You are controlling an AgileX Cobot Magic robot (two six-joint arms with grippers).
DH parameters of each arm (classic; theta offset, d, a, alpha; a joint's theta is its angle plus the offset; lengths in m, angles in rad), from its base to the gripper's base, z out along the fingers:
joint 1: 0 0.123 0 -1.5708
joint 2: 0.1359 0 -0.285 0
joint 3: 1.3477 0 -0.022 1.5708
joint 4: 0 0.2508 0 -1.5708
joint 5: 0 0 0.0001 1.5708
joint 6: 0 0.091 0 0
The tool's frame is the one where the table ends.
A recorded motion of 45 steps. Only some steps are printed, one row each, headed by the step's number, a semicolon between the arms.
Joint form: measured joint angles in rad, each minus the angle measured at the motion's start. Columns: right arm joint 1, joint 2, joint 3, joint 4, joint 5, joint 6; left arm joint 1, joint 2, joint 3, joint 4, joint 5, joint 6.
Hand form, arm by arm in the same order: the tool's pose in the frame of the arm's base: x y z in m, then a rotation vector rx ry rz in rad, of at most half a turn. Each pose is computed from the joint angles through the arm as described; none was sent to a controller.
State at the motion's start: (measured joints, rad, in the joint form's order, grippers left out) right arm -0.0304 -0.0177 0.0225 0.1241 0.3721 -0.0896; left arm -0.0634 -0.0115 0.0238 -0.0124 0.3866 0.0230
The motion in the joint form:
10: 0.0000 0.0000 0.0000 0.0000 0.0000 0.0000; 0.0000 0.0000 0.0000 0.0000 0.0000 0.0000
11: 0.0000 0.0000 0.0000 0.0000 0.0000 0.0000; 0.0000 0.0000 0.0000 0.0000 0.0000 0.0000
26: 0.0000 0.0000 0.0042 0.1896 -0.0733 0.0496; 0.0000 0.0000 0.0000 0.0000 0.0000 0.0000
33: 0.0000 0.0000 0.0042 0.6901 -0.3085 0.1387; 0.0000 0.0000 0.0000 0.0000 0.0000 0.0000
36: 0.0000 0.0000 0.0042 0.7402 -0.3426 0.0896; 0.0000 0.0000 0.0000 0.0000 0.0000 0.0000
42: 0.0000 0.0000 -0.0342 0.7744 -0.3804 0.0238; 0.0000 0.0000 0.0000 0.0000 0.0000 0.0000
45: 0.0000 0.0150 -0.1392 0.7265 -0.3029 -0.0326; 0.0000 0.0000 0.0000 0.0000 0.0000 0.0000
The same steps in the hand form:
10: 0.0524 0.0025 0.1733 0.0212 1.8577 0.0388; 0.0521 -0.0037 0.1711 0.0737 1.8812 -0.0400
11: 0.0524 0.0025 0.1733 0.0212 1.8577 0.0388; 0.0521 -0.0037 0.1711 0.0737 1.8812 -0.0400
26: 0.0542 0.0067 0.1794 0.1933 1.7729 0.2468; 0.0521 -0.0037 0.1711 0.0737 1.8812 -0.0400
33: 0.0563 0.0026 0.2012 0.6468 1.4390 0.6930; 0.0521 -0.0037 0.1711 0.0737 1.8812 -0.0400
36: 0.0562 0.0004 0.2034 0.6540 1.4061 0.6819; 0.0521 -0.0037 0.1711 0.0737 1.8812 -0.0400
42: 0.0538 -0.0022 0.2186 0.6248 1.3439 0.6494; 0.0521 -0.0037 0.1711 0.0737 1.8812 -0.0400
45: 0.0483 0.0033 0.2483 0.4908 1.3518 0.6119; 0.0521 -0.0037 0.1711 0.0737 1.8812 -0.0400

